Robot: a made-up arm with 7 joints. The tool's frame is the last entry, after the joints.
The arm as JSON. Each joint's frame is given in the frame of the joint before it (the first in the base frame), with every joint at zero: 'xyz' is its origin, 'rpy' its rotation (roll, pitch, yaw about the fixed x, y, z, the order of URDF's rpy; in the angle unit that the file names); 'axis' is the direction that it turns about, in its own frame. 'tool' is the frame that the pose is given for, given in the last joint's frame.
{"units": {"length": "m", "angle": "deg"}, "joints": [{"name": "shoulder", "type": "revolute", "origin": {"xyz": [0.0, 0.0, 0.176], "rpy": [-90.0, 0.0, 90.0]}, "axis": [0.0, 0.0, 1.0]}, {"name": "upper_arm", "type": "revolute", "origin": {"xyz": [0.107, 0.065, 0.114], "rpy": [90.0, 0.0, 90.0]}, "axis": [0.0, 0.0, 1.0]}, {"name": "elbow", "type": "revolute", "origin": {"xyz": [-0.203, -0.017, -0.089], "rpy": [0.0, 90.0, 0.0]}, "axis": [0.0, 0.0, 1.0]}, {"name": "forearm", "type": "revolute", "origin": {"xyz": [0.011, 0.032, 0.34], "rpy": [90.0, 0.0, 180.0]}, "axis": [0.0, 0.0, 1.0]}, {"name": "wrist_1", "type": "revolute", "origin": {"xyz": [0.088, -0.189, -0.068], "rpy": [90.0, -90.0, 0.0]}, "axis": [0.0, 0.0, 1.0]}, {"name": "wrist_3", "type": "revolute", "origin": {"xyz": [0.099, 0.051, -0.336], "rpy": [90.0, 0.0, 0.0]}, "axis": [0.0, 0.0, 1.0]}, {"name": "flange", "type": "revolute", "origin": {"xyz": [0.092, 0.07, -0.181], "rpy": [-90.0, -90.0, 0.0]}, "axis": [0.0, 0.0, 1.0]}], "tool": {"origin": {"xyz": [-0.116, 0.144, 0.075], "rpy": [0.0, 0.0, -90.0]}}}
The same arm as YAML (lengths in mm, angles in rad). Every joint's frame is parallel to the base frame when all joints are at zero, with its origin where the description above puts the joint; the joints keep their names.
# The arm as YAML. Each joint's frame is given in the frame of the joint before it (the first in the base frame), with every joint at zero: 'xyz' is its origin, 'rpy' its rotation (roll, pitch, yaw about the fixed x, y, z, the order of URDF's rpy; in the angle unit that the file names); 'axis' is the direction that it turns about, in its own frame. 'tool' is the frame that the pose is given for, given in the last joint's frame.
units:
  length: mm
  angle: rad
joints:
  - name: shoulder
    type: revolute
    origin:
      xyz: [0.0, 0.0, 176.0]
      rpy: [0.0, 0.0, 0.0]
    axis: [-1.0, 0.0, 0.0]
  - name: upper_arm
    type: revolute
    origin:
      xyz: [-114.0, 107.0, -65.0]
      rpy: [0.0, 0.0, 0.0]
    axis: [0.0, 1.0, 0.0]
  - name: elbow
    type: revolute
    origin:
      xyz: [17.0, -89.0, 203.0]
      rpy: [0.0, 0.0, 0.0]
    axis: [0.0, 0.0, -1.0]
  - name: forearm
    type: revolute
    origin:
      xyz: [-32.0, -11.0, -340.0]
      rpy: [0.0, 0.0, 0.0]
    axis: [-1.0, 0.0, 0.0]
  - name: wrist_1
    type: revolute
    origin:
      xyz: [68.0, 88.0, 189.0]
      rpy: [0.0, 0.0, 0.0]
    axis: [0.0, 0.0, 1.0]
  - name: wrist_3
    type: revolute
    origin:
      xyz: [-99.0, -51.0, -336.0]
      rpy: [0.0, 0.0, 0.0]
    axis: [0.0, 1.0, 0.0]
  - name: flange
    type: revolute
    origin:
      xyz: [-92.0, -181.0, 70.0]
      rpy: [0.0, 0.0, 0.0]
    axis: [0.0, 0.0, 1.0]
tool:
  origin:
    xyz: [-144.0, -116.0, 75.0]
    rpy: [0.0, 0.0, 0.0]

